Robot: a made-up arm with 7 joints. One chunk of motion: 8 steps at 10 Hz.
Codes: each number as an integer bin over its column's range. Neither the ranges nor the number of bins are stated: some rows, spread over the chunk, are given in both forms.
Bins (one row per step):
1: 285 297 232 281 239 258 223
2: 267 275 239 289 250 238 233
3: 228 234 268 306 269 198 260
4: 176 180 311 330 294 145 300
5: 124 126 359 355 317 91 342
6: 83 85 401 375 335 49 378
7: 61 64 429 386 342 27 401
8: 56 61 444 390 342 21 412
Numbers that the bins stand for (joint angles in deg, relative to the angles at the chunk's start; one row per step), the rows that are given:
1: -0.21 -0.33 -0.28 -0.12 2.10 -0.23 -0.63
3: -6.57 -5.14 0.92 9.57 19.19 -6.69 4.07
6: -22.74 -16.51 5.34 36.30 56.77 -22.73 19.08
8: -25.75 -18.34 6.77 42.12 60.76 -25.74 23.41
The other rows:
2: -2.22 -2.01 -0.05 2.98 8.37 -2.38 0.64
4: -12.37 -9.26 2.35 18.87 33.42 -12.39 9.16
5: -18.17 -13.38 3.94 28.55 46.52 -18.21 14.50
7: -25.20 -18.12 6.27 40.57 60.76 -25.09 22.01

